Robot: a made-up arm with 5 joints. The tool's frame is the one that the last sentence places.
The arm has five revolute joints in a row. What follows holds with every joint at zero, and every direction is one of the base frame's.
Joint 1 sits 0.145 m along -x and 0.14 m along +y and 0.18 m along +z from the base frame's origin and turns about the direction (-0.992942, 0.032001, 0.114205).
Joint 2 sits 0.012 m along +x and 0.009 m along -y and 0.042 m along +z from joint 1 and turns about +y.
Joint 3 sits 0.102 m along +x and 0.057 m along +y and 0.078 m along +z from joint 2 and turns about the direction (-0.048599, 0.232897, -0.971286).
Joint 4 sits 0.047 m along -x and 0.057 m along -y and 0.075 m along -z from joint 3 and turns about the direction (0.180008, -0.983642, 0.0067).
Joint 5 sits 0.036 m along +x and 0.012 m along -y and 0.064 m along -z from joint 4 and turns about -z.
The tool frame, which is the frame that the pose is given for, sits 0.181 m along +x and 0.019 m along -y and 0.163 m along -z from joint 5; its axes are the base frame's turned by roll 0, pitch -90 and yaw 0 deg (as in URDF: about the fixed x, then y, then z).
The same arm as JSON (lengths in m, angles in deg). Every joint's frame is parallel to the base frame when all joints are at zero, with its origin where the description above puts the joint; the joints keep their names.
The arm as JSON. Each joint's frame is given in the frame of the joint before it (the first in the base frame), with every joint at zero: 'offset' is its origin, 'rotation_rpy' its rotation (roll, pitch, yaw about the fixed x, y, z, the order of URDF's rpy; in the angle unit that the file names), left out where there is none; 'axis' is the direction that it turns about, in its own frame. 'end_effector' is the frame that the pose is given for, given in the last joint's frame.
{"length_unit": "m", "angle_unit": "deg", "chain": [{"id": "joint 1", "offset": [-0.145, 0.14, 0.18], "axis": [-0.992942, 0.032001, 0.114205]}, {"id": "joint 2", "offset": [0.012, -0.009, 0.042], "axis": [0.0, 1.0, 0.0]}, {"id": "joint 3", "offset": [0.102, 0.057, 0.078], "axis": [-0.048599, 0.232897, -0.971286]}, {"id": "joint 4", "offset": [-0.047, -0.057, -0.075], "axis": [0.180008, -0.983642, 0.0067]}, {"id": "joint 5", "offset": [0.036, -0.012, -0.064], "axis": [0.0, 0.0, -1.0]}], "end_effector": {"offset": [0.181, -0.019, -0.163], "rotation_rpy": [0.0, -90.0, 0.0]}}
